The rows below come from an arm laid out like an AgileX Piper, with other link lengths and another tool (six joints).
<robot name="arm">
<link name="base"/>
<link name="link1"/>
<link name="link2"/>
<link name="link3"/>
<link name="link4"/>
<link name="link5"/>
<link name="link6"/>
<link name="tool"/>
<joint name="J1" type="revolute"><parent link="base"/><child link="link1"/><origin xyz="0 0 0.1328" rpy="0 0 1.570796"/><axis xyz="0 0 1"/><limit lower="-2.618" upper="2.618"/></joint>
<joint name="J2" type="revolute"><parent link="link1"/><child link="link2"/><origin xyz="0 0 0" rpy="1.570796 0 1.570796"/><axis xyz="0 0 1"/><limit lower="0" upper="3.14"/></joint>
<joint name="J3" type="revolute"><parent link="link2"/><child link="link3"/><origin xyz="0.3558 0.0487 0"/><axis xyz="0 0 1"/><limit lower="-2.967" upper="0"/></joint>
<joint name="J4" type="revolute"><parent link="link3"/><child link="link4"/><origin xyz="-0.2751 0.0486 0" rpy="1.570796 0 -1.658"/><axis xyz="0 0 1"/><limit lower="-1.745" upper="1.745"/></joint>
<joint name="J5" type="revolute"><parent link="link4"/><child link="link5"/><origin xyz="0 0 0" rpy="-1.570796 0 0"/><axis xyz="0 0 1"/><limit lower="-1.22" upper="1.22"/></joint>
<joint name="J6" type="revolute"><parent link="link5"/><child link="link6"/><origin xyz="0 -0.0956 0" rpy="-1.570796 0 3.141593"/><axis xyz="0 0 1"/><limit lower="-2.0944" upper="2.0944"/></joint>
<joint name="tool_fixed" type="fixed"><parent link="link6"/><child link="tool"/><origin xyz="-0.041 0.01 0.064" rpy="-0.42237 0 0.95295"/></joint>
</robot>
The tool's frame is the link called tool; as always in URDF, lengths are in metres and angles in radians.
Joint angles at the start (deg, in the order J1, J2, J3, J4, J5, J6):
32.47, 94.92, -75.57, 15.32, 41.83, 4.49
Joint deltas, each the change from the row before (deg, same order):
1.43, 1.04, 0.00, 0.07, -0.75, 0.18
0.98, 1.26, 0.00, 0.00, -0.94, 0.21
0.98, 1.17, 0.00, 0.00, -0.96, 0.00
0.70, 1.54, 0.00, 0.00, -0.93, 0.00
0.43, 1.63, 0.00, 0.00, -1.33, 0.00
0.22, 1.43, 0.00, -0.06, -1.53, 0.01
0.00, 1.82, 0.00, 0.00, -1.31, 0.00
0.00, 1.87, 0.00, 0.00, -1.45, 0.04
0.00, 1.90, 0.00, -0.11, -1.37, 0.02
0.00, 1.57, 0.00, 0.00, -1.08, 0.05
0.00, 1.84, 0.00, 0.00, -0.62, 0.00
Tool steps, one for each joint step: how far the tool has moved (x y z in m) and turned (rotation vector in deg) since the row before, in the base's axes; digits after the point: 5 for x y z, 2 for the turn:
-0.00228, 0.01077, -0.00676, -0.09, 0.36, 1.07
0.00036, 0.00858, -0.00833, -0.18, 0.35, 0.57
0.00000, 0.00834, -0.00781, -0.20, 0.16, 0.74
0.00160, 0.00713, -0.01074, -0.44, 0.47, 0.47
0.00372, 0.00608, -0.01129, -0.31, 0.21, 0.10
0.00476, 0.00465, -0.00981, -0.13, -0.16, -0.14
0.00553, 0.00339, -0.01319, -0.45, 0.36, -0.32
0.00559, 0.00335, -0.01371, -0.40, 0.29, -0.38
0.00520, 0.00279, -0.01429, -0.55, 0.31, -0.29
0.00378, 0.00219, -0.01198, -0.41, 0.36, -0.29
0.00250, 0.00148, -0.01465, -0.82, 0.94, -0.14

